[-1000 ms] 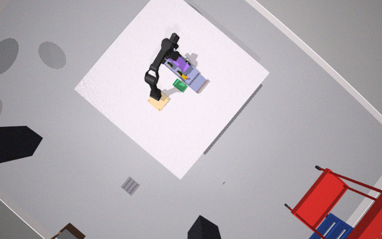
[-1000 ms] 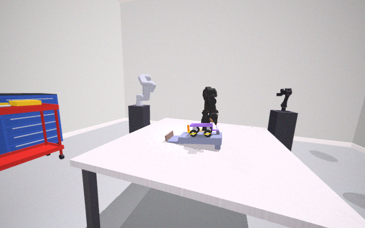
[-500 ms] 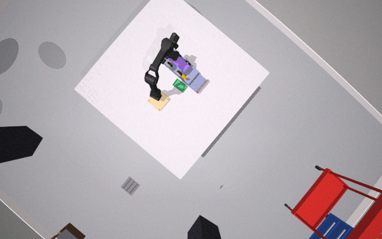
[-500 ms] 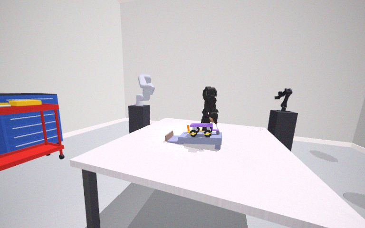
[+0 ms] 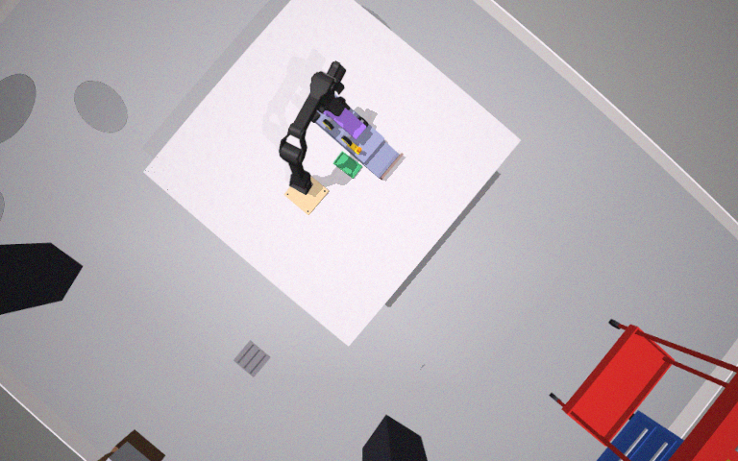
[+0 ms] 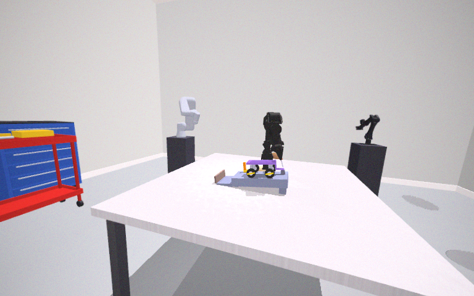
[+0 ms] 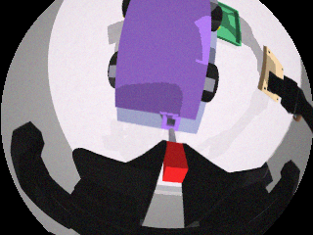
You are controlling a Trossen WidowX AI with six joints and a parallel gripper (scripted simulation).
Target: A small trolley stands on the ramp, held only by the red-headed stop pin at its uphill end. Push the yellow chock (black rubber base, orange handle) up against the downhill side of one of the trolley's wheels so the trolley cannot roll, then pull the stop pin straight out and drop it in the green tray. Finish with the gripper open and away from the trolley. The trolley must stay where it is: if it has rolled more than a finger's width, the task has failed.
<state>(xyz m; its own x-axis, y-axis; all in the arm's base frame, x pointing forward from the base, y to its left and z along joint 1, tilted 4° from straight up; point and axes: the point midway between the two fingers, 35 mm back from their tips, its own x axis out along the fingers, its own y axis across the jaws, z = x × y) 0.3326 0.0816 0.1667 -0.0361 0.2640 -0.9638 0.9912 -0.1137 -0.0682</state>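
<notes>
My gripper tip is 120 mm past the green tray, 200 mm to the left of it and 180 mm above it. Also, from my gripper tip: stop pin right at my gripper tip; then purple trolley 10 mm ahead, 110 mm to the right, 60 mm below; then blue-grey ramp 10 mm ahead, 110 mm to the right, 130 mm below.
</notes>
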